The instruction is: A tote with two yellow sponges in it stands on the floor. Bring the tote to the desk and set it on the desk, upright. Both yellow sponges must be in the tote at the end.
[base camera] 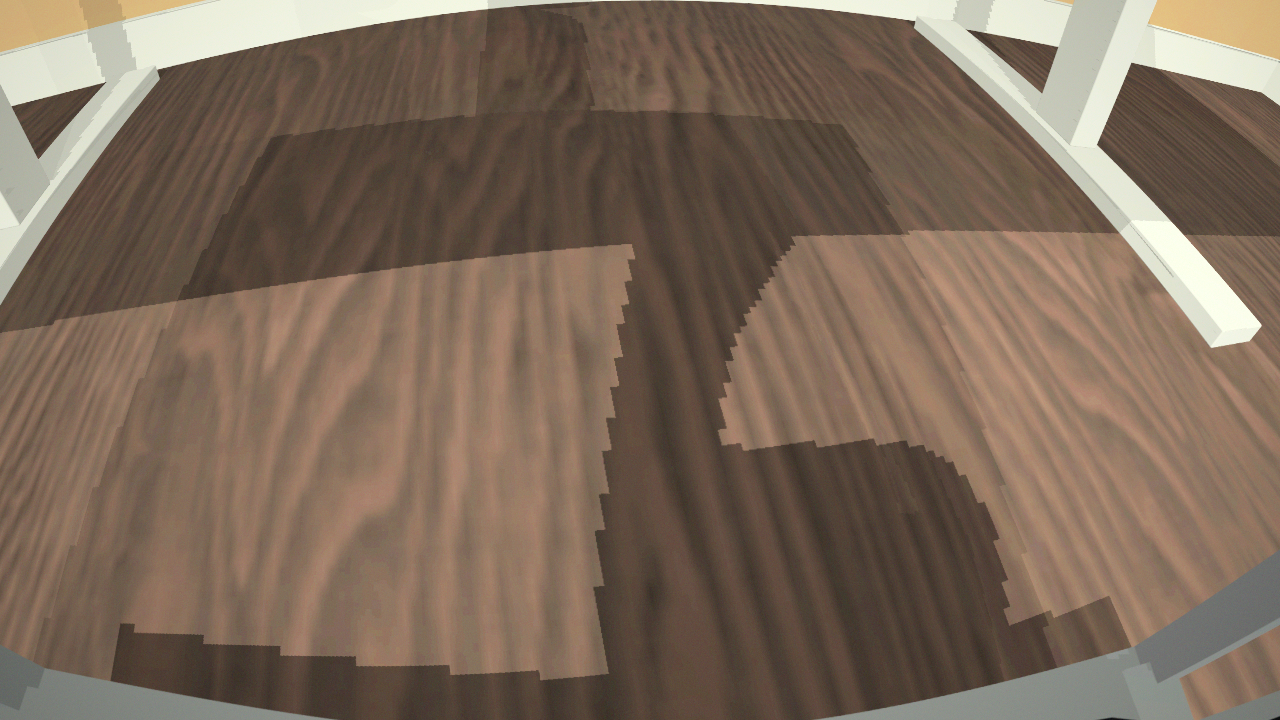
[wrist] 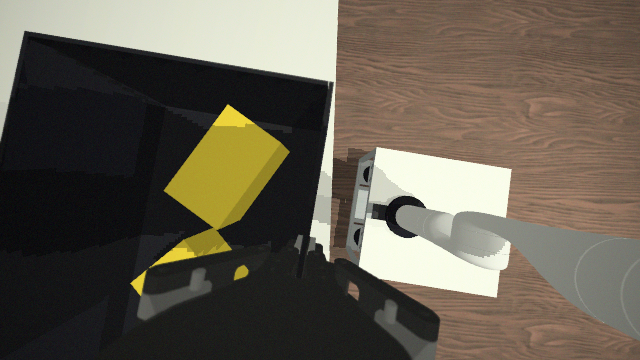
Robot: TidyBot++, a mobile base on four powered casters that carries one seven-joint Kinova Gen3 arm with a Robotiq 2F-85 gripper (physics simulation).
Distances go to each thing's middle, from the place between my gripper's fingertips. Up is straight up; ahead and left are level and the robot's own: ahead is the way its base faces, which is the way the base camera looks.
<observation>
My gripper is now 10 cm short of the dark tote [wrist: 100, 130], 2 cm to the right of it and 1 cm below it.
</observation>
